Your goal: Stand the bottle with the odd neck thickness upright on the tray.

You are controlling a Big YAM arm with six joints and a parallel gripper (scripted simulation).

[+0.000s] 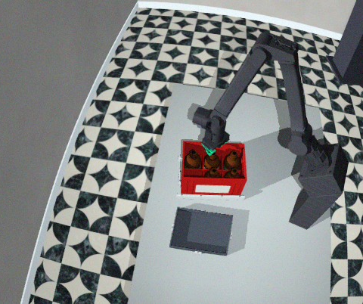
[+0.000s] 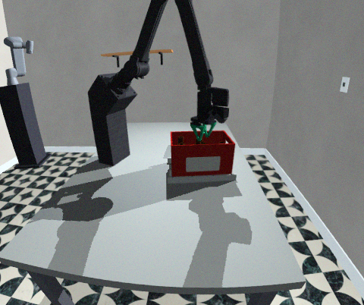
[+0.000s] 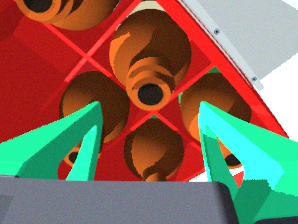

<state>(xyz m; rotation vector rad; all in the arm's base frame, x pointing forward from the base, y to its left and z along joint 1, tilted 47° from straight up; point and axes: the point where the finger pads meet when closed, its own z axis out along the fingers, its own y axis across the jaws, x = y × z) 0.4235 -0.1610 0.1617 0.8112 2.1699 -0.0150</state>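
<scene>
Right now my hand is 10 cm above the glass bottle. The rest, counted from my hand: crate 4 cm to the left, 11 cm below; dark grey tray 6 cm ahead, 31 cm to the left, 18 cm below.
</scene>
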